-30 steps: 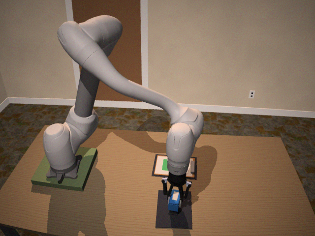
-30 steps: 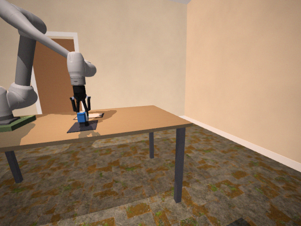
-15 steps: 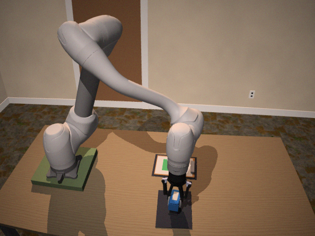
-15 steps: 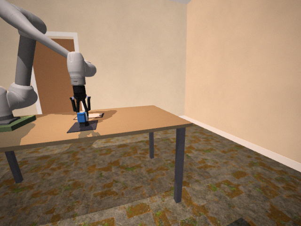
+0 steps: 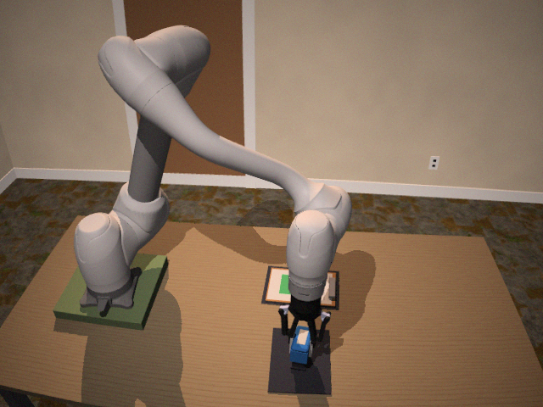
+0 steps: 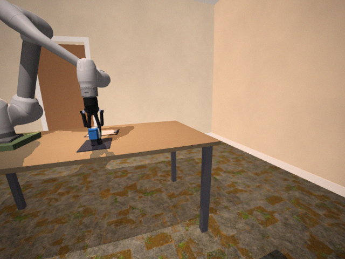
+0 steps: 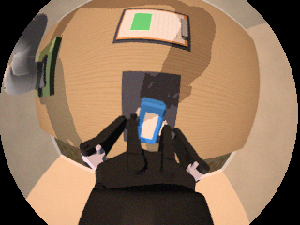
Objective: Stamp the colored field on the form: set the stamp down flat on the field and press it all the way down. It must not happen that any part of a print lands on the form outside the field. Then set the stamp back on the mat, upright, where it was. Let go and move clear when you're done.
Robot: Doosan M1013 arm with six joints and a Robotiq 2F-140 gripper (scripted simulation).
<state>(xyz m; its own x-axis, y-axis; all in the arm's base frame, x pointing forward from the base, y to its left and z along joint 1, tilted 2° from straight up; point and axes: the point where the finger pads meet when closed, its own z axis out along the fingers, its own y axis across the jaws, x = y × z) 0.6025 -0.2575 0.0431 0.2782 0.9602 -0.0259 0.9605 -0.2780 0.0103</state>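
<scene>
My hand is 70 mm above the mat. Also, from my hand: blue stamp: 20 mm below.
</scene>
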